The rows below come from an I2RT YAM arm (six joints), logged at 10 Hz.
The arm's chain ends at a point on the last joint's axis. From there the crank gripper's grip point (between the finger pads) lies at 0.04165 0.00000 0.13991 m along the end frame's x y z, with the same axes.
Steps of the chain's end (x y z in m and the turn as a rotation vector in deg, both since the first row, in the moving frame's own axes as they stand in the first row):
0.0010 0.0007 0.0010 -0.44 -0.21 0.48
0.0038 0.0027 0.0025 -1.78 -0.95 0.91
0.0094 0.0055 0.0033 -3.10 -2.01 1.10
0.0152 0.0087 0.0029 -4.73 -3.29 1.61
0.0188 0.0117 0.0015 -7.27 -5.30 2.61
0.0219 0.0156 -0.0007 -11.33 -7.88 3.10
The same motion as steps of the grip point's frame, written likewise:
0.0005 0.0021 0.0011 -0.44 -0.21 0.48
0.0014 0.0077 0.0031 -1.78 -0.95 0.91
0.0044 0.0139 0.0044 -3.10 -2.01 1.10
0.0069 0.0214 0.0045 -4.73 -3.29 1.61
0.0053 0.0312 0.0035 -7.27 -5.30 2.61
0.0017 0.0453 0.0007 -11.33 -7.88 3.10

